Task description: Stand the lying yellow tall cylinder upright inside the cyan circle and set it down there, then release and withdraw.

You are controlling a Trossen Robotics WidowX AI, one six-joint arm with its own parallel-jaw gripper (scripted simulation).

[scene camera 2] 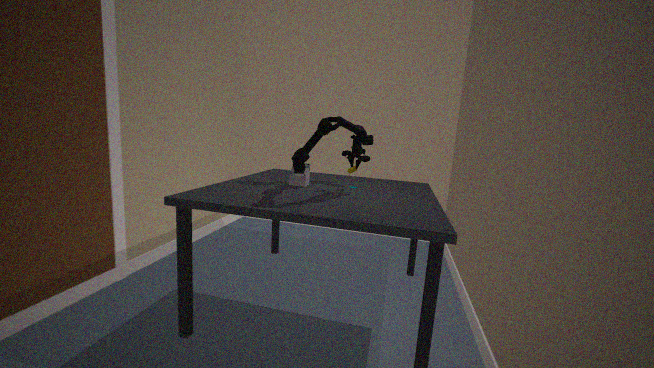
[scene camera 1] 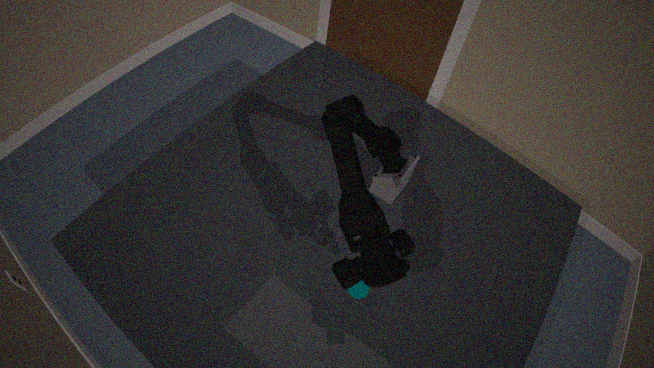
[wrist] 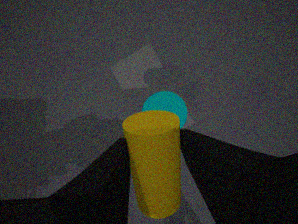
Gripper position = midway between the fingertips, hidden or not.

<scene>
My gripper (scene camera 1: 373, 273) carries a yellow tall cylinder (wrist: 154, 137).
</scene>
